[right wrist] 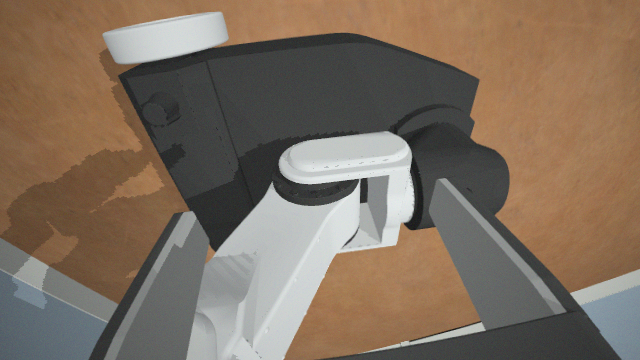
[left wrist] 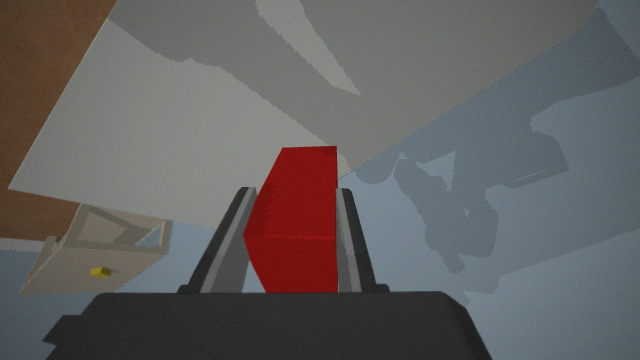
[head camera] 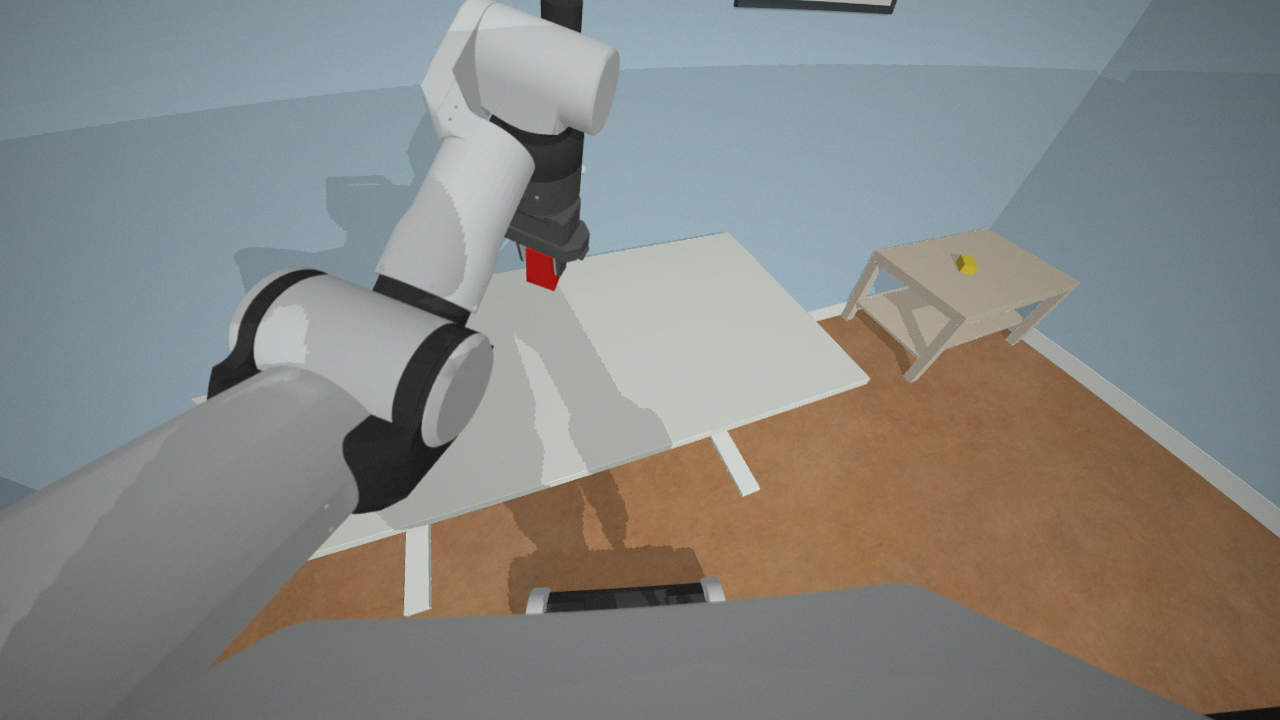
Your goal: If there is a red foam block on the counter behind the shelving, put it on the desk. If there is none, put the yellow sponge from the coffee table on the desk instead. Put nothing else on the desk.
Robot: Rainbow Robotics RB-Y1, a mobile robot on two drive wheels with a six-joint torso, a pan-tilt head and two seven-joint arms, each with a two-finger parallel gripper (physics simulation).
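Frame: origin at the robot's base, x back, y right, z up, level; millimetres.
Seen in the pictures: left gripper, fingertip midpoint: (left wrist: 296, 199) (head camera: 543, 263); right gripper, fingertip midpoint: (right wrist: 317, 211).
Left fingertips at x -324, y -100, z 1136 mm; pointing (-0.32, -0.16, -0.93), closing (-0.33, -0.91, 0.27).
Observation:
A point is followed by its place in that frame.
A red foam block (head camera: 541, 269) @[y -104, x -323, z 1127 mm] (left wrist: 300, 200) @[y -103, x -317, z 1142 mm] is held between the fingers of my left gripper (head camera: 540, 268) @[y -100, x -324, z 1136 mm] (left wrist: 296, 199) @[y -100, x -324, z 1136 mm]. In the head view it hangs above the white desk (head camera: 716, 340) @[y 273, x -565, z 720 mm] (left wrist: 150, 125) @[y 234, x -431, z 720 mm], towards the desk's back edge; the exact height is hard to tell. The yellow sponge (head camera: 966, 265) @[y 1714, x -1250, z 491 mm] (left wrist: 101, 272) @[y 1712, x -1263, z 489 mm] lies on the coffee table (head camera: 1020, 282) @[y 1994, x -1167, z 450 mm] (left wrist: 65, 270) @[y 1835, x -1125, z 450 mm] to the right of the desk. My right gripper (right wrist: 317, 211) @[y 225, x 226, z 535 mm] is open, with its fingers wide apart in the right wrist view; it does not show in the head view. The counter and the shelving do not show.
The blue wall stands close behind the desk, and a picture frame (head camera: 814, 7) @[y 578, x -1209, z 1380 mm] hangs on it. The brown floor (head camera: 1029, 501) @[y 1698, x -272, z -1 mm] (left wrist: 45, 65) @[y 851, x -330, z 0 mm] stretches right of the desk. In the right wrist view, a white arm (right wrist: 285, 240) @[y 51, x 180, z 406 mm] and my dark wheeled base (right wrist: 310, 90) @[y 156, x 236, z 169 mm] show beyond the fingers.

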